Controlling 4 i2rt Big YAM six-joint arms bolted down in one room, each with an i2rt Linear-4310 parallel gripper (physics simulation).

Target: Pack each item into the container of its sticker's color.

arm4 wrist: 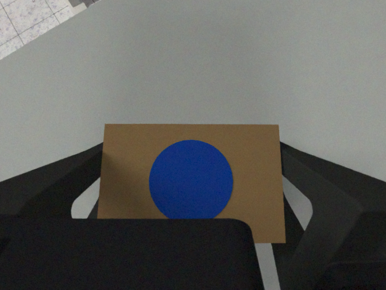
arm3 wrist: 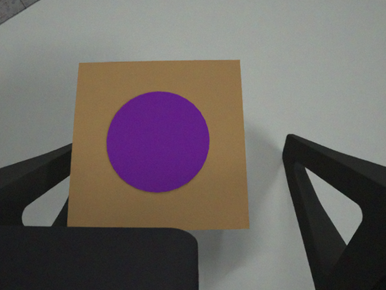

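Note:
In the arm3 wrist view, a tan box (arm3 wrist: 225, 90) with a round purple sticker (arm3 wrist: 158, 142) shows from above over a pale surface. The arm3 gripper (arm3 wrist: 192, 142) is open around it; a gap shows beside the right finger, and the left fingertip is hidden by the box. In the arm4 wrist view, a tan box (arm4 wrist: 257, 150) with a round blue sticker (arm4 wrist: 191, 179) sits between the fingers of the arm4 gripper (arm4 wrist: 191, 150), which is shut on it; both fingertips are hidden. The arm1 and arm2 grippers and the containers do not show.
The pale surface (arm3 wrist: 310, 60) (arm4 wrist: 190, 60) lies under each box. Its edge crosses the top left corner of both views, with tiled floor (arm3 wrist: 9, 9) (arm4 wrist: 30, 22) beyond. Dark housings (arm3 wrist: 100, 260) (arm4 wrist: 125, 255) cover the lower left of both views.

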